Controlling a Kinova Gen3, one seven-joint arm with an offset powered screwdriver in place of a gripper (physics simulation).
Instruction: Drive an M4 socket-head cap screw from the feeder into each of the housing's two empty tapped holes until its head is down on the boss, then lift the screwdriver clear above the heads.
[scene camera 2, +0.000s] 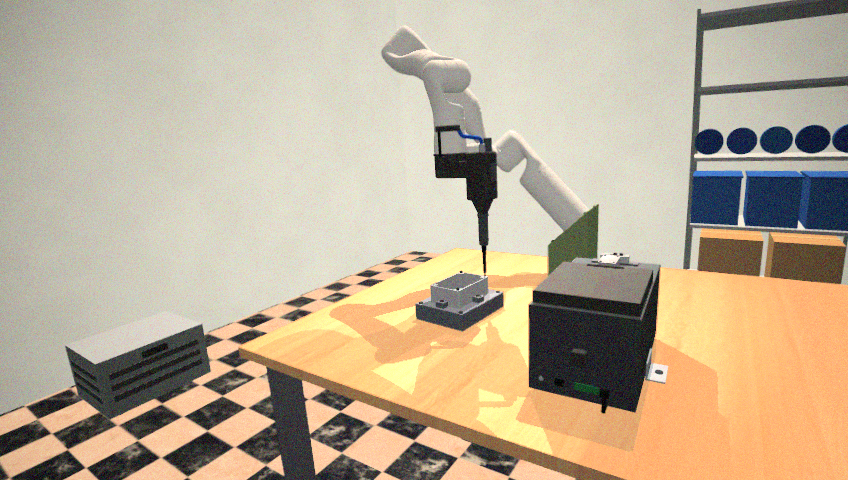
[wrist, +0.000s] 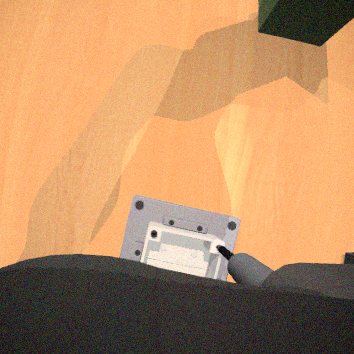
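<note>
The light grey housing (scene camera 2: 445, 296) (wrist: 182, 231) sits on a darker fixture plate (scene camera 2: 440, 316) (wrist: 162, 209) on the table. My screwdriver (scene camera 2: 484, 274) (wrist: 219, 247) stands upright, its thin black bit tip at the housing's right rear corner boss in the scene view. In the wrist view the tip covers that corner. Whether a screw is under the bit, and any gap to the boss, is too small to tell. A dark round spot (wrist: 153, 234), head or hole, shows on another corner. The black box (scene camera 2: 586, 339), apparently the feeder, stands right of the fixture.
A green panel (scene camera 2: 574, 240) (wrist: 295, 22) stands upright behind the black box, near the arm's base. A small white part (scene camera 2: 615, 258) shows at the box's top rear. A shelf rack (scene camera 2: 693, 148) with blue bins (scene camera 2: 772, 199) is behind the table. A grey vented cabinet (scene camera 2: 139, 356) is at the left.
</note>
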